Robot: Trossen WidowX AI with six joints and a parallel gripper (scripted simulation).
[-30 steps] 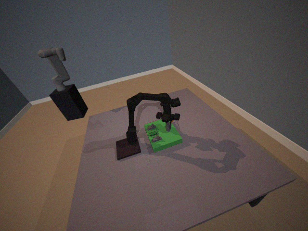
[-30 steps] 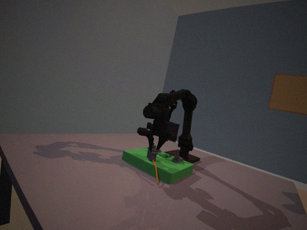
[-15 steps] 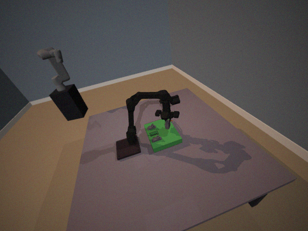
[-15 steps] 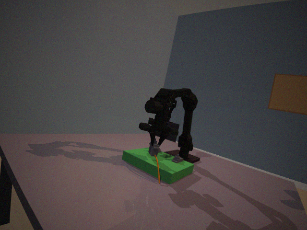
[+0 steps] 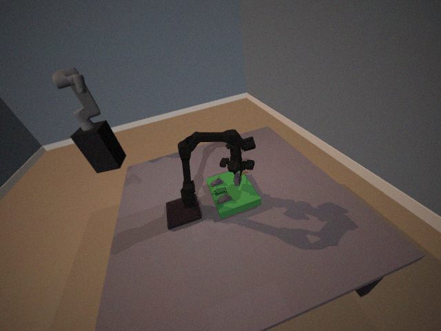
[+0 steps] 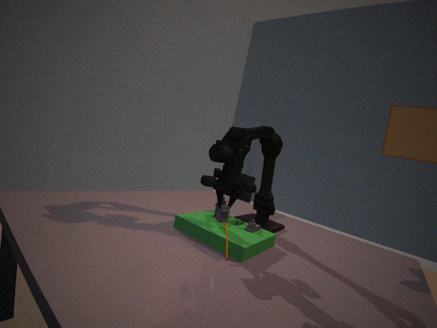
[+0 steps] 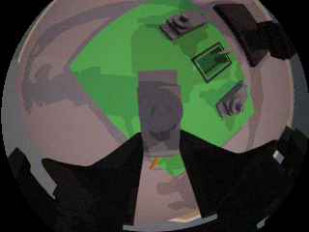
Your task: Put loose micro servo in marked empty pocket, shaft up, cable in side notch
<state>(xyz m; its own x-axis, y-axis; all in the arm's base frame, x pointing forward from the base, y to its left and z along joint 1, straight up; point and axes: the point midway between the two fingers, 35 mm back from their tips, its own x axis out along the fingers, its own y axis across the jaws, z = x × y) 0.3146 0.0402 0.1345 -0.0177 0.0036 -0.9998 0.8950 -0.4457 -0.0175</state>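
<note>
Now: the green deck 1 cm behind my gripper tip, 1 cm to the right of it and 10 cm below it.
</note>
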